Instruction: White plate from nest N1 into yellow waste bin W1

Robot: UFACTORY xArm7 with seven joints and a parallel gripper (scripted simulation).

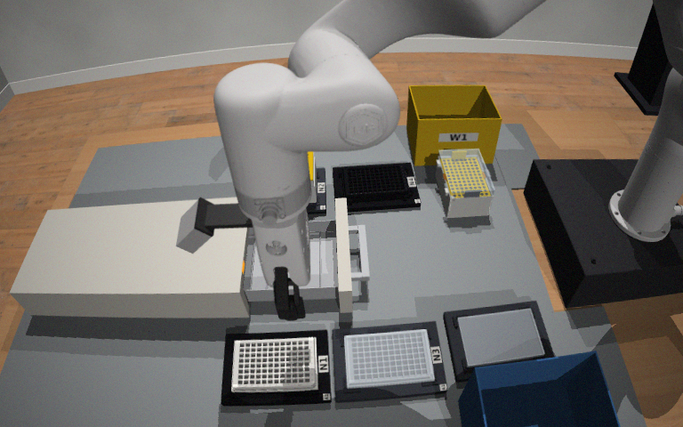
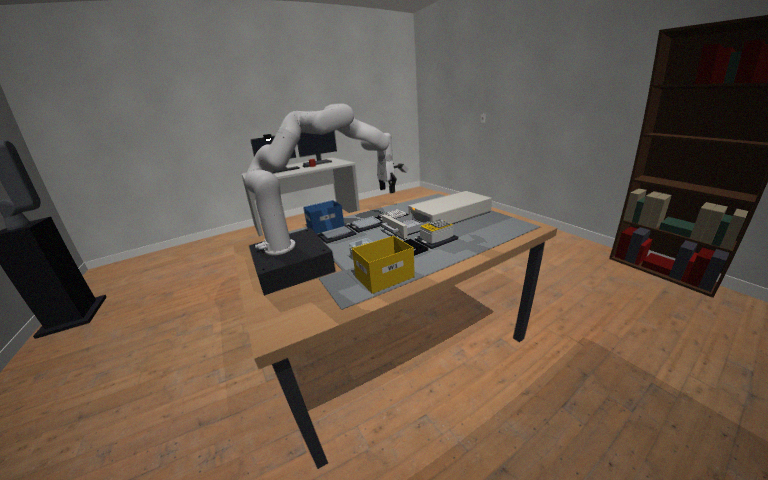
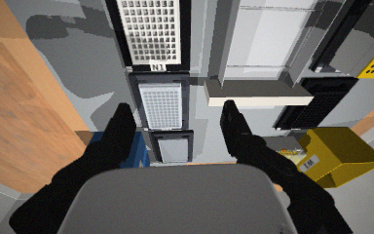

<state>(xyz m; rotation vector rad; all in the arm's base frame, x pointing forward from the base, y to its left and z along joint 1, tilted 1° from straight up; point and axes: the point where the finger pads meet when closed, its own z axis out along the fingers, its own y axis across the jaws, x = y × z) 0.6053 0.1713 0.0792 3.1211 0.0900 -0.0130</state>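
My gripper is now 16 cm above the white plate, 4 cm to the right of it and 4 cm short of it. Also, from my hand: cooler (18 cm ahead, 15 cm to the right, 15 cm below); drawer (16 cm below, 15 cm to the right, 6 cm ahead); black work nest N1 (17 cm below, 4 cm to the left, 4 cm ahead).
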